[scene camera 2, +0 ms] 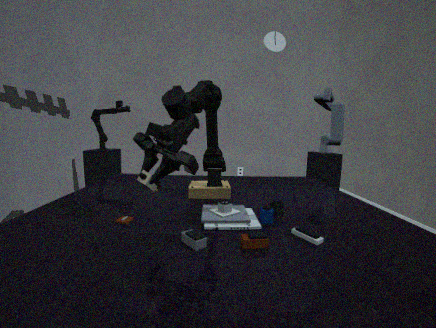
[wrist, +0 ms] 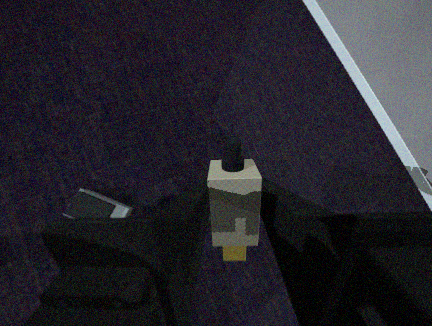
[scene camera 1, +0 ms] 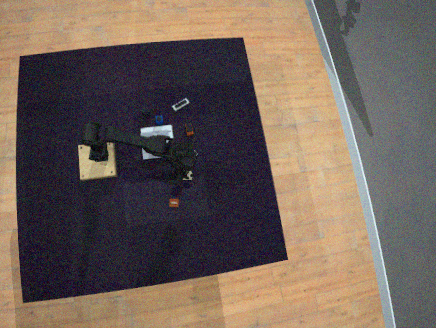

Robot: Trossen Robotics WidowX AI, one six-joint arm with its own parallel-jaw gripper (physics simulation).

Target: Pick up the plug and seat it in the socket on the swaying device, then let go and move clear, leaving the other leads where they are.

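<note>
The cream plug [scene camera 1: 188, 175] [scene camera 2: 145, 179] [wrist: 234, 210] has a yellow tip and a black stub at its other end. My gripper [scene camera 2: 152, 173] [wrist: 232, 183] is shut on it and holds it tilted, raised above the dark mat. The device [scene camera 1: 156, 131] [scene camera 2: 206, 216] is a flat grey and white box, on the right of my gripper in scene camera 2. The socket [scene camera 2: 225, 205] is a small grey block on a pale diamond plate on top of the device. In scene camera 1 my arm hides the socket. The device does not show in the wrist view.
A grey box [scene camera 2: 194, 240] [wrist: 97, 205] and an orange block [scene camera 1: 189, 130] [scene camera 2: 255, 242] lie before the device. A blue block [scene camera 1: 159, 119] [scene camera 2: 266, 216] and a white bar [scene camera 1: 180, 104] [scene camera 2: 307, 235] lie beyond. A red-orange piece [scene camera 1: 174, 203] [scene camera 2: 124, 219] lies left in scene camera 2.
</note>
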